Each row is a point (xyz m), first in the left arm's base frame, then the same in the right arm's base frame.
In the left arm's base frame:
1: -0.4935 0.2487 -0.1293
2: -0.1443 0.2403 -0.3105
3: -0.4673 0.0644 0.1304
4: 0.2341 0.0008 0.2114
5: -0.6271 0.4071 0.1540
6: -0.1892 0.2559 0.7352
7: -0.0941 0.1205 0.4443
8: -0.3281 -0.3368 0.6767
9: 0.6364 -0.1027 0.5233
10: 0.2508 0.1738 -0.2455
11: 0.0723 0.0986 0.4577
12: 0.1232 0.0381 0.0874
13: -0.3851 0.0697 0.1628
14: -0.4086 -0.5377 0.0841
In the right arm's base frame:
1: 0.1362 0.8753 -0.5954
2: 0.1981 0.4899 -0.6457
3: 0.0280 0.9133 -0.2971
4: 0.2028 0.3016 0.0157
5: 0.3014 1.1383 -0.4319
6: 0.4188 0.9381 0.2742
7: 0.2614 0.7116 0.0847
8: -0.1861 0.9149 0.3609
9: 0.2968 0.0393 0.4541
10: 0.2723 0.1464 -0.4426
11: 0.2954 0.5628 0.1558
12: 0.1770 0.3611 -0.1420
13: 0.0651 0.8532 -0.2438
14: -0.5220 0.7155 -0.1345

